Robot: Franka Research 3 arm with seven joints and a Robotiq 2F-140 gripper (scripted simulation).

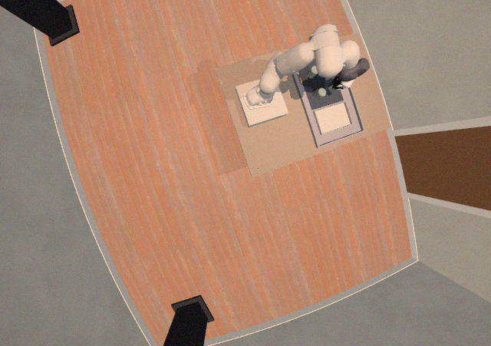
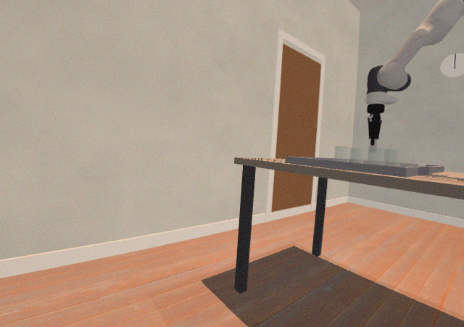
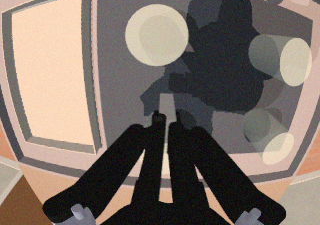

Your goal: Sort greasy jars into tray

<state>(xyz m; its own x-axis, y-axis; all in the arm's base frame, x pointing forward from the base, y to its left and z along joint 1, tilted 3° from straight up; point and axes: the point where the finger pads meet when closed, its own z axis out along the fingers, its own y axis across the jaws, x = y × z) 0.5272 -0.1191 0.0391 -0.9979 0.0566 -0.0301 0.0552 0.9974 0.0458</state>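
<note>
Right now my hand is 11 cm above the grey drying mat, 9 cm to the right of it and 1 cm past it. Round my hand: tray 23 cm to the right, 10 cm below, 3 cm behind.
</note>
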